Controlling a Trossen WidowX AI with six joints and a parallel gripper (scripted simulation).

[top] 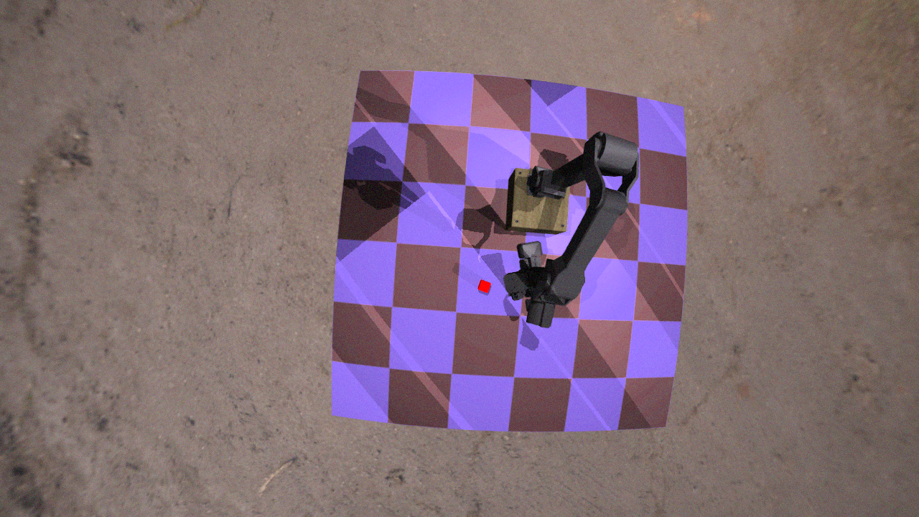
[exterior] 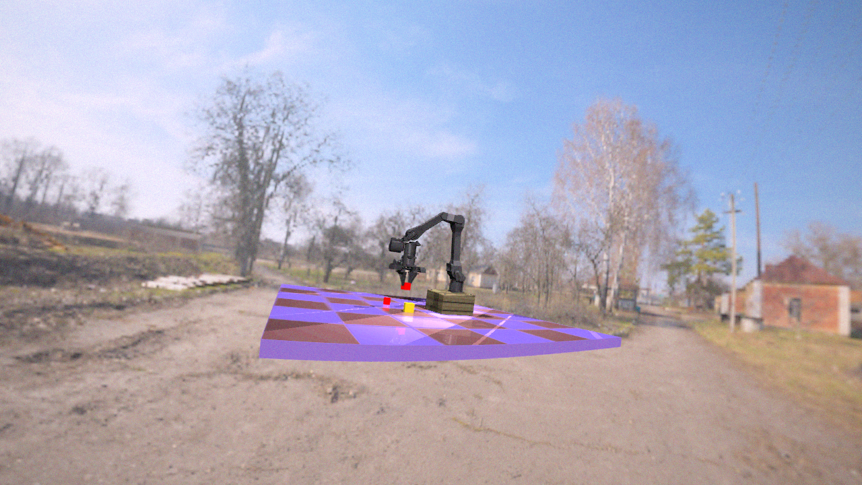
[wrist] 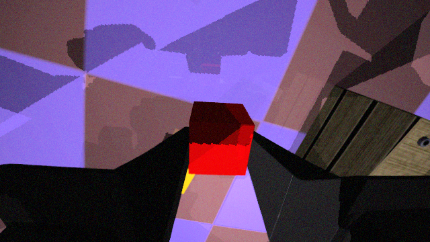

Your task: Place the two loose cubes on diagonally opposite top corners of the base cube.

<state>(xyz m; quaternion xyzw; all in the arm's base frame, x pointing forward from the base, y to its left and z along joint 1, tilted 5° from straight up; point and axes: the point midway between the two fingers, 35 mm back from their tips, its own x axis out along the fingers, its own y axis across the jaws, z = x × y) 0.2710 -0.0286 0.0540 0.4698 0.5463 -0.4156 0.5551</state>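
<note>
My gripper tip is 2 cm short of the yellow base cube, 11 cm to the right of it and 9 cm above it. Also, from my gripper tip: red cube: right at my gripper tip.
</note>
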